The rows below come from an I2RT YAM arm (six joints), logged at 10 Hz.
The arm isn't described. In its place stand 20 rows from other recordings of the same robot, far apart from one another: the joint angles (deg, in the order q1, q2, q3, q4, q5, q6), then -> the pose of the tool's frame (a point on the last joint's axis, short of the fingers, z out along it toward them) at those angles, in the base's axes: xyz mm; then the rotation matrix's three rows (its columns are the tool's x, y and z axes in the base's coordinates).
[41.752 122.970 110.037 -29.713 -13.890 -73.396] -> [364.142 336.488 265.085], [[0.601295 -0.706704 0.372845], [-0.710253 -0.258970 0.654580], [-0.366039 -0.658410 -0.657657]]
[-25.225 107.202 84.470 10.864 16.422 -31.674] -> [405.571 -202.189 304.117], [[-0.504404 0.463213 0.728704], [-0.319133 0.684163 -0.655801], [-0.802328 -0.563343 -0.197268]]
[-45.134 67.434 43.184 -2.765 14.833 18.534] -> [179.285 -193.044 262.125], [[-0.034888 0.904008 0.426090], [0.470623 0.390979 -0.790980], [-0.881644 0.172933 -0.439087]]
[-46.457 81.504 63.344 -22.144 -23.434 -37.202] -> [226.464 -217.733 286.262], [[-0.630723 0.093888 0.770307], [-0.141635 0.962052 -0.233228], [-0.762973 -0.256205 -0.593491]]
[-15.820 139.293 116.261 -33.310 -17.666 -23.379] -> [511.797 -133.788 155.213], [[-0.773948 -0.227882 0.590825], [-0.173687 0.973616 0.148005], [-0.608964 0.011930 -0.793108]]
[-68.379 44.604 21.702 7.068 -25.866 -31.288] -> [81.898 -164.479 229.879], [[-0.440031 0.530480 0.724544], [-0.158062 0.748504 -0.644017], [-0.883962 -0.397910 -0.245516]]
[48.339 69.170 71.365 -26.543 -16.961 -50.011] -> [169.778 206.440 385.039], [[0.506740 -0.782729 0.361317], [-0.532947 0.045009 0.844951], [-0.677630 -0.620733 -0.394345]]
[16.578 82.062 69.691 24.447 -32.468 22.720] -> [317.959 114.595 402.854], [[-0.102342 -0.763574 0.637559], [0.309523 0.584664 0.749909], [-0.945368 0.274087 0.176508]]
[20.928 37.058 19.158 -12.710 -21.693 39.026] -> [138.262 66.963 199.864], [[-0.765562 -0.189201 0.614913], [0.333633 0.700470 0.630897], [-0.550094 0.688146 -0.473130]]
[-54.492 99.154 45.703 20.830 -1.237 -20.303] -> [202.984 -283.166 153.972], [[-0.572381 0.644733 0.506655], [0.204942 0.710753 -0.672926], [-0.793964 -0.281335 -0.538954]]
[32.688 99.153 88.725 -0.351 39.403 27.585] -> [360.235 204.311 369.820], [[-0.089727 0.168171 0.981666], [0.367565 0.921655 -0.124294], [-0.925659 0.349673 -0.144511]]
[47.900 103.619 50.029 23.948 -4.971 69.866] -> [246.447 277.350 154.379], [[-0.855554 0.039496 0.516205], [0.448309 0.555210 0.700543], [-0.258933 0.830772 -0.492719]]
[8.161 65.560 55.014 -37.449 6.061 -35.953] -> [233.971 29.756 286.697], [[-0.553622 -0.489515 0.673704], [-0.669206 0.743009 -0.010053], [-0.495647 -0.456413 -0.738933]]
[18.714 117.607 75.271 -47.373 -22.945 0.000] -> [340.678 130.060 120.013], [[-0.947120 -0.297334 -0.120651], [-0.320840 0.871559 0.370737], [-0.005079 0.389842 -0.920868]]
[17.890 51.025 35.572 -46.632 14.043 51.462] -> [151.958 39.975 215.385], [[-0.672461 0.539445 0.506749], [0.580304 0.809255 -0.091401], [-0.459395 0.232605 -0.857234]]
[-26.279 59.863 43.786 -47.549 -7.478 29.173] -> [170.657 -79.099 233.701], [[-0.512710 0.729607 0.452550], [0.792173 0.605251 -0.078311], [-0.331043 0.318347 -0.888294]]
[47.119 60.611 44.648 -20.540 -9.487 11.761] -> [152.350 172.681 268.927], [[-0.561988 -0.713328 0.418727], [-0.309731 0.650884 0.693121], [-0.766965 0.259833 -0.586729]]
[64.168 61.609 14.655 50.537 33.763 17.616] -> [108.852 179.446 214.131], [[-0.127356 -0.491068 0.861761], [0.314330 0.804070 0.504646], [-0.940732 0.335148 0.051954]]
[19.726 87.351 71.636 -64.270 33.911 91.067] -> [268.294 75.102 266.651], [[-0.171488 0.930329 0.324161], [0.820000 0.317165 -0.476452], [-0.546070 0.184107 -0.817259]]
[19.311 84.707 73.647 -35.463 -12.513 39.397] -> [301.743 113.907 309.344], [[-0.823407 0.076450 0.562278], [0.368023 0.826176 0.426606], [-0.431926 0.558202 -0.708414]]
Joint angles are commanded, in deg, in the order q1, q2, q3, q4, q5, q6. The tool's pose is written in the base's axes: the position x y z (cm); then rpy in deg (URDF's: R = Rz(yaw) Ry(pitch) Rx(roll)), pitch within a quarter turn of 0, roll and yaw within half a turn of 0. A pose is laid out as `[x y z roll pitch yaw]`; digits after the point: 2 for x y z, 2 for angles.
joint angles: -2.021, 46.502, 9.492, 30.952, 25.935, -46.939
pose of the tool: [17.48 -2.17 19.43 -97.14 40.18 -122.70]
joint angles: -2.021, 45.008, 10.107, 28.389, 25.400, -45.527
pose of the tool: [17.34 -2.14 19.72 -97.85 41.40 -122.77]
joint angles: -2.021, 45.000, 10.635, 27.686, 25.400, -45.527
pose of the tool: [17.42 -2.14 19.91 -98.04 41.32 -122.90]
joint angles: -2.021, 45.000, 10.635, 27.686, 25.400, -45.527
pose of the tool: [17.42 -2.14 19.91 -98.04 41.32 -122.90]
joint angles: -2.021, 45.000, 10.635, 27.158, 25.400, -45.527
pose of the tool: [17.41 -2.14 19.81 -98.64 41.04 -123.30]
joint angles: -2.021, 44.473, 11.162, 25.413, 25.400, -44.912
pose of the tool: [17.38 -2.14 19.95 -99.51 41.29 -123.94]
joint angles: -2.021, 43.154, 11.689, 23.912, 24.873, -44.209
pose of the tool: [17.24 -2.11 20.34 -99.27 42.22 -123.34]
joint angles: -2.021, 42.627, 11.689, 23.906, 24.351, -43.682
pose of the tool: [17.17 -2.07 20.48 -98.78 43.07 -122.56]
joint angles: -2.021, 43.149, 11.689, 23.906, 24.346, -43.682
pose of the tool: [17.26 -2.08 20.34 -99.40 42.80 -122.97]
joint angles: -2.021, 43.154, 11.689, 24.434, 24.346, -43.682
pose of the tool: [17.27 -2.08 20.43 -98.78 43.07 -122.55]
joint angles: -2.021, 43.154, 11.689, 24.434, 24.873, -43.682
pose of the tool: [17.26 -2.11 20.43 -98.74 43.01 -123.04]
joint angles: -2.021, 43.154, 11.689, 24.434, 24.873, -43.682
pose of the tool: [17.26 -2.11 20.43 -98.74 43.01 -123.04]
